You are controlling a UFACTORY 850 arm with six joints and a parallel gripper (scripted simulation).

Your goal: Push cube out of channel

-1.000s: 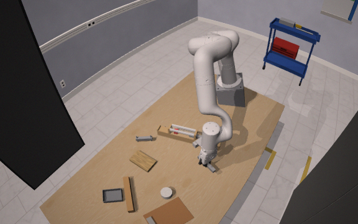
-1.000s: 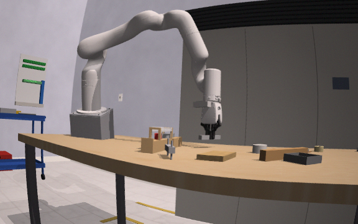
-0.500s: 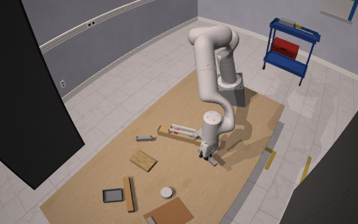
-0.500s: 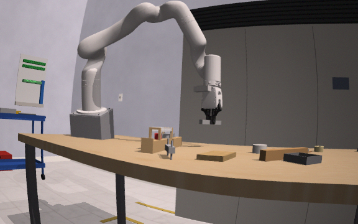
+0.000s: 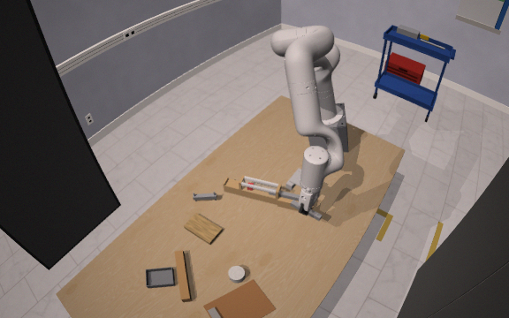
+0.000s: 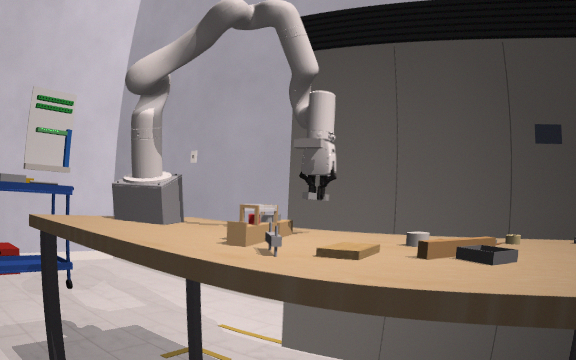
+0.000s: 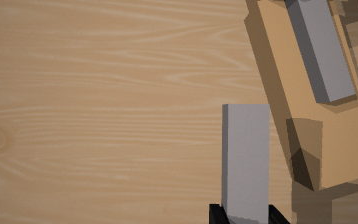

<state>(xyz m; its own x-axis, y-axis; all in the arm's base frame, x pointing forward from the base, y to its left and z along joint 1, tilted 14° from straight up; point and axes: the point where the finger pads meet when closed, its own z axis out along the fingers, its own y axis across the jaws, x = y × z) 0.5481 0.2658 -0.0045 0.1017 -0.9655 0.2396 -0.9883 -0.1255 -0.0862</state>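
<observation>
My hand is 250 mm to the left of the channel and 80 mm above it. Round my hand: grey push rod 10 mm below; red cube 300 mm to the right, 80 mm below, 10 mm ahead; white puck 360 mm ahead, 120 mm below, 50 mm to the right.
</observation>
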